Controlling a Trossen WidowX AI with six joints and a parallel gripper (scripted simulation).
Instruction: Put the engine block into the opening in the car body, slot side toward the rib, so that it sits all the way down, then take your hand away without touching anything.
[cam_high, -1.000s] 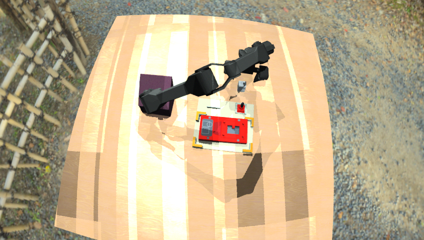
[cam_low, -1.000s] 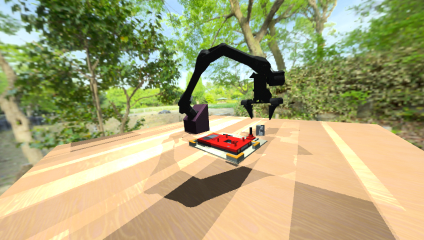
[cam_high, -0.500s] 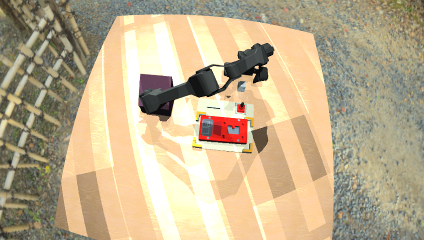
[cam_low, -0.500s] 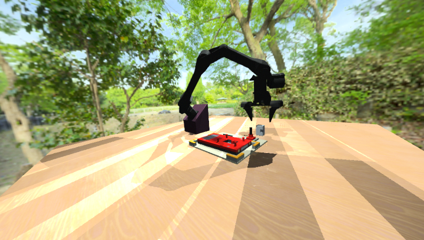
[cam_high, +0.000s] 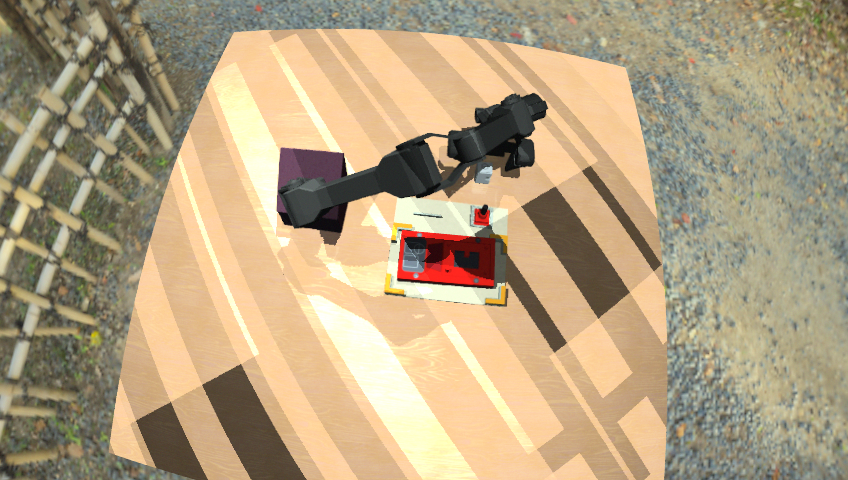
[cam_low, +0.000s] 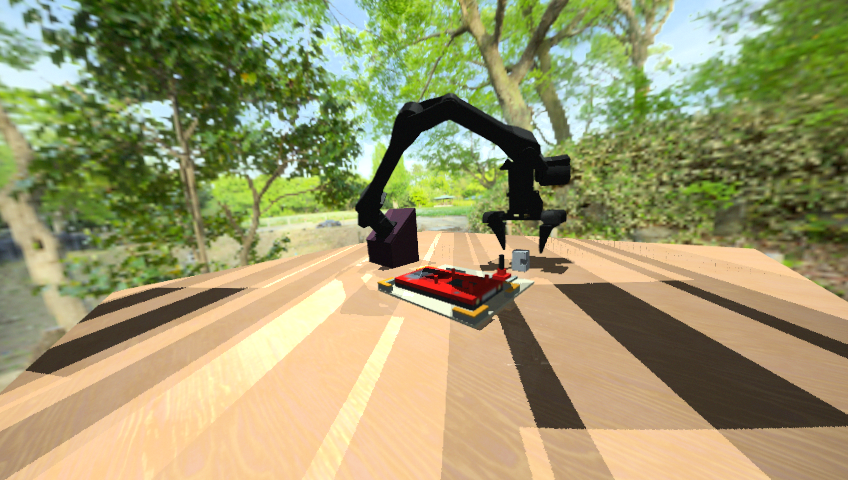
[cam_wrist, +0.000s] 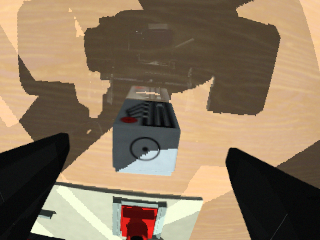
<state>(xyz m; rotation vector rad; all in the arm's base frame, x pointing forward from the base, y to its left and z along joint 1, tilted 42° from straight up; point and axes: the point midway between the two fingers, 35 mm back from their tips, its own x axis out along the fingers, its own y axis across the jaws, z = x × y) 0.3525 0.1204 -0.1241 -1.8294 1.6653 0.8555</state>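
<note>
The grey engine block lies 20 mm below my gripper tip. Round my gripper tip: black upright peg: 10 mm ahead, 100 mm to the right, 10 mm below.
</note>
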